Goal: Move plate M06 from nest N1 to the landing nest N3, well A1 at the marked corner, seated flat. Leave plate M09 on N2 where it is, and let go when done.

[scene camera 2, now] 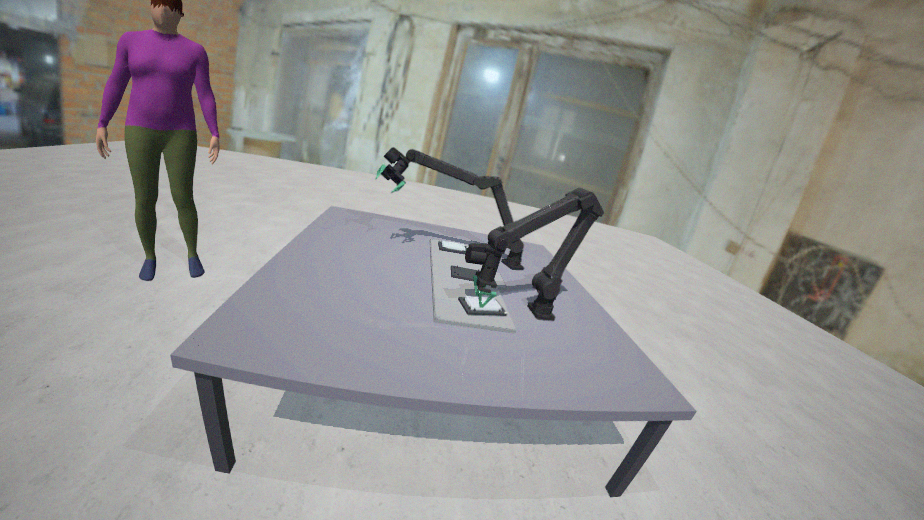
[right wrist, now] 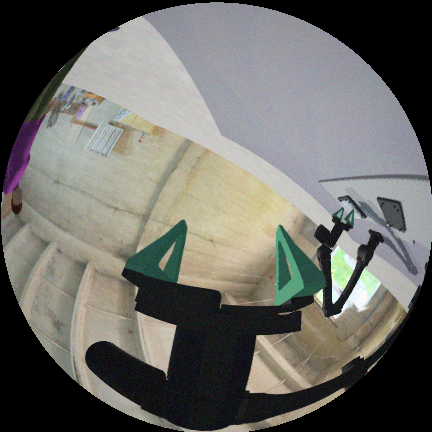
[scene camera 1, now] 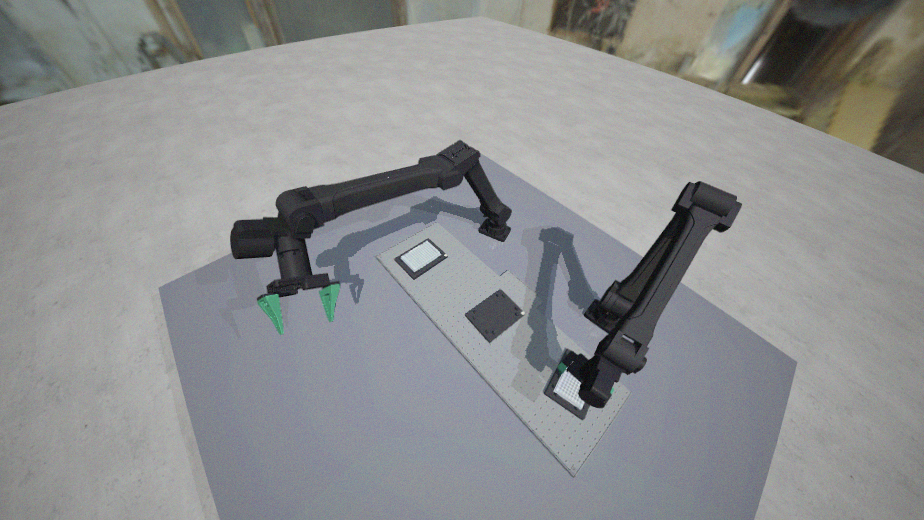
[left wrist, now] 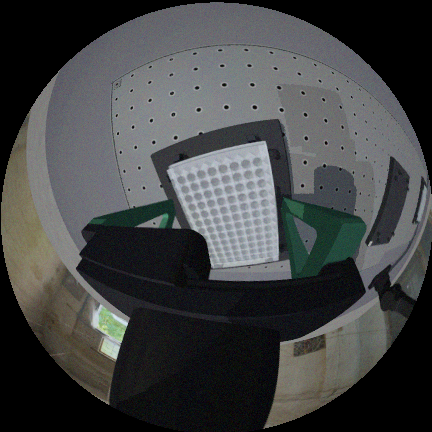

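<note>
A white 96-well plate (scene camera 1: 570, 390) (scene camera 2: 492, 303) (left wrist: 230, 210) lies in a dark nest (scene camera 1: 562, 401) (left wrist: 215, 143) at the board's lower right in scene camera 1. My left gripper (scene camera 1: 587, 379) (scene camera 2: 482, 302) (left wrist: 226, 204) is open over it, fingertips toward its two long sides; their exact height is unclear. An empty dark nest (scene camera 1: 494, 315) (scene camera 2: 462, 272) (left wrist: 392, 205) (right wrist: 391, 214) sits mid-board, with a pale mark at one corner. Another white plate (scene camera 1: 420, 256) (scene camera 2: 453, 246) lies in the far nest. Plate and nest labels are unreadable. My right gripper (scene camera 1: 306, 327) (scene camera 2: 385, 184) (right wrist: 230, 225) is open and empty, raised away from the board.
The nests stand in a row on a grey perforated board (scene camera 1: 452, 323) (scene camera 2: 446, 309) (left wrist: 212, 95) on the table (scene camera 1: 362, 413) (scene camera 2: 323, 349). The left arm leans over the near nest and hides part of it in scene camera 1. A person (scene camera 2: 160, 84) stands beyond the table.
</note>
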